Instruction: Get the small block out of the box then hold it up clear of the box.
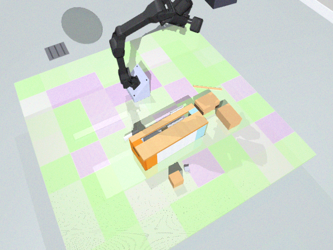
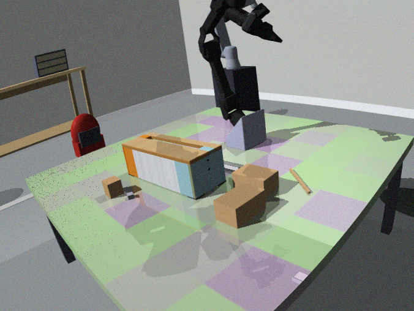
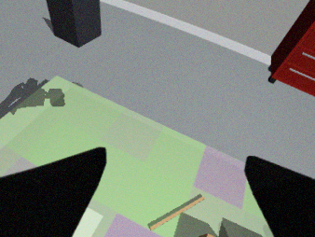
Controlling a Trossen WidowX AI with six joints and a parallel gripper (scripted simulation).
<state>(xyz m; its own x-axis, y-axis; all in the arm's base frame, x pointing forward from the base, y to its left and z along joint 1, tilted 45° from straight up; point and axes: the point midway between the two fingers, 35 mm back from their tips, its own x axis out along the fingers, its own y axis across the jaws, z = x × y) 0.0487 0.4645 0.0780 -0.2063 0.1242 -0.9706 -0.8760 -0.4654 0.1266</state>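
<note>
Now: the box 38 cm below my gripper tip, 28 cm ahead of it and 27 cm to the right of it. Also, from my gripper tip: brown block 36 cm below, 30 cm ahead, 28 cm to the right; then small grey block 50 cm ahead, 43 cm below, 25 cm to the right; then thin wooden stick 44 cm below, 11 cm to the left, 8 cm ahead.
</note>
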